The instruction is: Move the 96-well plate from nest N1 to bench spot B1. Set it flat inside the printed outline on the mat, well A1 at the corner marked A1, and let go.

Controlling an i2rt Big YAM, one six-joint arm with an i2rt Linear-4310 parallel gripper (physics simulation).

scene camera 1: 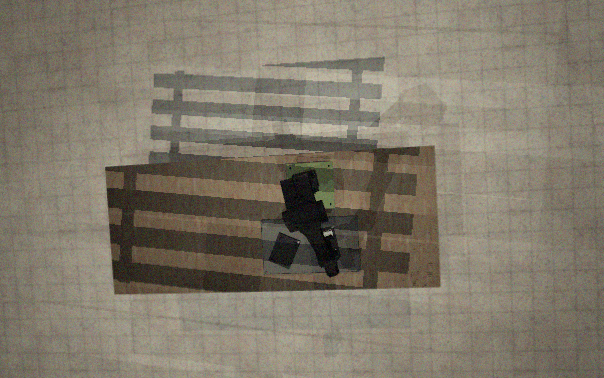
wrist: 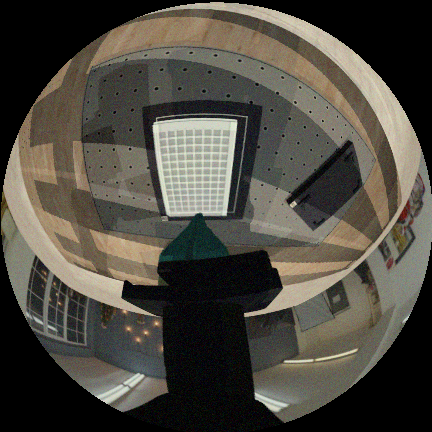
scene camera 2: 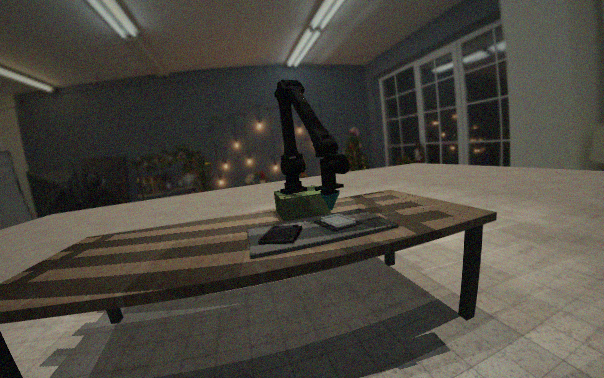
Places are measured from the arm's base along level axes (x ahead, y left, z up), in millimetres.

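Where they show: gripper, fingertip midpoint: (wrist: 199, 216) (scene camera 2: 331, 209); arm's base, origin of the base link: (scene camera 2: 293, 191).
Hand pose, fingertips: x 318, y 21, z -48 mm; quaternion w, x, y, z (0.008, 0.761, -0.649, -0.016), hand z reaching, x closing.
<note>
Things, the pixels of their top centre, and the offset from my fingertips. "*": a spot on its surface instead. Level surfaces: height alone.
- white 96-well plate, middle of its top: (wrist: 193, 175) (scene camera 2: 337, 218) dx +35, dy +6, dz -30 mm
- grey perforated mat, its level: dz -46 mm
- dark rectangle, surface spot: (wrist: 328, 185) (scene camera 1: 289, 252) * dx +32, dy -201, dz -35 mm
- long wooden table, its level: dz -59 mm
The white 96-well plate (scene camera 2: 338, 220) (wrist: 195, 167) lies flat in its black nest frame (wrist: 148, 160) on the right part of the grey perforated mat (scene camera 1: 310, 262) (scene camera 2: 310, 241) (wrist: 120, 100). In the overhead view the arm hides the plate. A dark rectangle (scene camera 1: 284, 249) (scene camera 2: 280, 234) (wrist: 328, 185) lies turned at an angle on the left part of the mat, with a small white mark at one corner. My gripper (scene camera 2: 330, 199) (wrist: 199, 216) has teal fingers. It is shut and empty, and hangs above the plate's near short edge.
The mat lies on a long wooden table (scene camera 1: 171, 190) (scene camera 2: 171, 252) crossed by striped shadows. The arm stands on a green base block (scene camera 1: 324, 175) (scene camera 2: 298, 205) just behind the mat. Tiled floor surrounds the table.
</note>
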